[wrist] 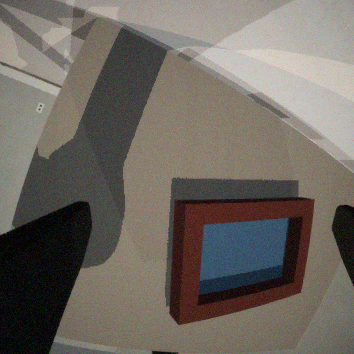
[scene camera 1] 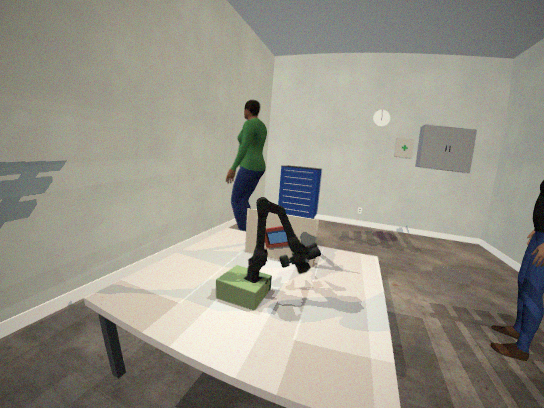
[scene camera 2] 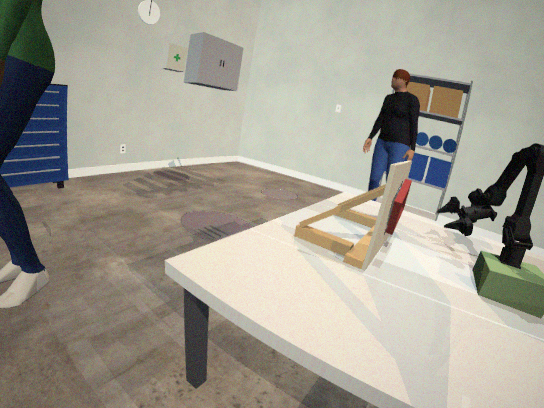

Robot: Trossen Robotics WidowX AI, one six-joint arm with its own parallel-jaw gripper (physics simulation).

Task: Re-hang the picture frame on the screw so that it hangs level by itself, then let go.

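Places are measured from the arm's base along level axes (x ahead, y left, z up), in metres.
Pixels of known places: gripper, fingertip midpoint: [wrist: 218, 217] [scene camera 2: 440, 218]; arm's base, link origin: [scene camera 1: 252, 278] [scene camera 2: 509, 263].
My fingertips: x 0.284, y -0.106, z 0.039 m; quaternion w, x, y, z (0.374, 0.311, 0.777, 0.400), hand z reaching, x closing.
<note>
Ahead of a thing's pixels: the offset from my fingertips to its middle. "spot": to the spot under its first point. Level surfaces: height alone.
The red picture frame @[dz +0.037, dx +0.141, dy +0.191 m] [scene camera 1: 278, 246] [scene camera 2: 398, 207] [wrist: 192, 260] with a blue picture is on the front of the upright beige board [scene camera 1: 251, 230] [scene camera 2: 384, 215] [wrist: 220, 125]. It is tilted relative to the board's edges, with its left side lower in the first scene view. The screw does not show; the frame's back is hidden. My gripper [scene camera 1: 293, 261] [scene camera 2: 446, 218] [wrist: 218, 217] is open and empty, above the table in front of the board, apart from the frame. Its fingertips point toward the board, and in the wrist view the frame lies between and beyond them.
Wooden braces @[spot: dz -0.102, dx +0.289, dy +0.404 m] [scene camera 2: 325, 240] stand behind the board on the white table @[dz -0.129 m] [scene camera 1: 325, 370] [scene camera 2: 260, 280]. The arm is mounted on a green block [scene camera 1: 242, 290] [scene camera 2: 505, 285]. A person in green [scene camera 1: 254, 145] [scene camera 2: 25, 100] and a person in black [scene camera 2: 397, 117] stand beyond the table.
</note>
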